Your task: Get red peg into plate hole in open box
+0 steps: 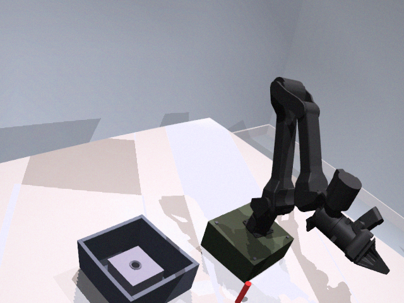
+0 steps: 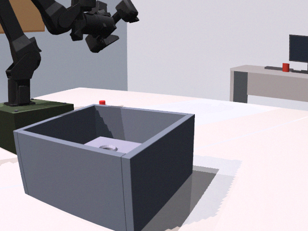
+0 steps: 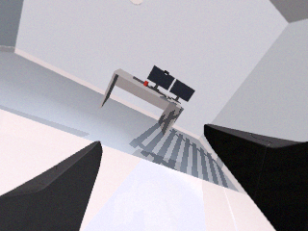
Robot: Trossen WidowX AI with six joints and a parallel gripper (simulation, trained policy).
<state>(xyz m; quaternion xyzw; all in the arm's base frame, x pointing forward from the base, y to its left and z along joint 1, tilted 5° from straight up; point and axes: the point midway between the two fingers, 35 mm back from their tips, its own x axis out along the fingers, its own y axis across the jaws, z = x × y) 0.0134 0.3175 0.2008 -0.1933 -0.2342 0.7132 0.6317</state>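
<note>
My gripper tip is now 22 cm to the left of the red peg, 21 cm above it and 14 cm short of it. Also, from my gripper tip: grey box 37 cm to the right, 33 cm ahead, 23 cm below; light grey plate 37 cm to the right, 33 cm ahead, 21 cm below.
</note>
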